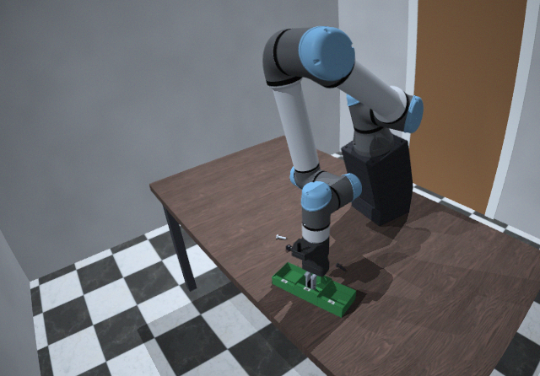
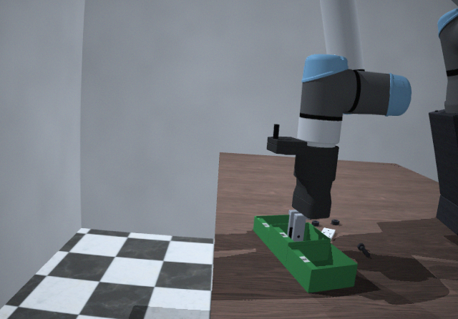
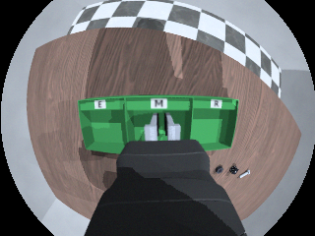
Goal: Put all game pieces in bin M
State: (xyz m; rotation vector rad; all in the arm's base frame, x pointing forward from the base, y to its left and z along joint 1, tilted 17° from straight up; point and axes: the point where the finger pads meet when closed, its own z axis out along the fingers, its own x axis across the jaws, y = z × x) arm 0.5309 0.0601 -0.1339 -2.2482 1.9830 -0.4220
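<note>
The green bin lies 1 cm below my hand and 1 cm behind it. The rest, counted from my hand: black die: 19 cm to the right, 12 cm behind, 3 cm below; then black bolt: 15 cm behind, 3 cm below, 1 cm to the left; then white domino: 11 cm behind, 8 cm to the right, 3 cm below.
</note>
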